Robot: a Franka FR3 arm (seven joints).
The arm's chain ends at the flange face. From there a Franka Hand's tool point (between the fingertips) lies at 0.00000 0.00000 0.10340 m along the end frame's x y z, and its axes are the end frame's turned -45 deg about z.
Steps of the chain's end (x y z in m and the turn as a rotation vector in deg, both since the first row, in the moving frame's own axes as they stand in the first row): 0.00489, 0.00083, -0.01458, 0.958, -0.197, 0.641; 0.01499, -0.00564, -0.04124, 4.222, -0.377, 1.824
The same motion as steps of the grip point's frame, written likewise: 0.00385, 0.00258, -0.01460, 0.817, 0.538, 0.641; 0.01958, 0.00083, -0.04152, 3.252, 2.719, 1.824
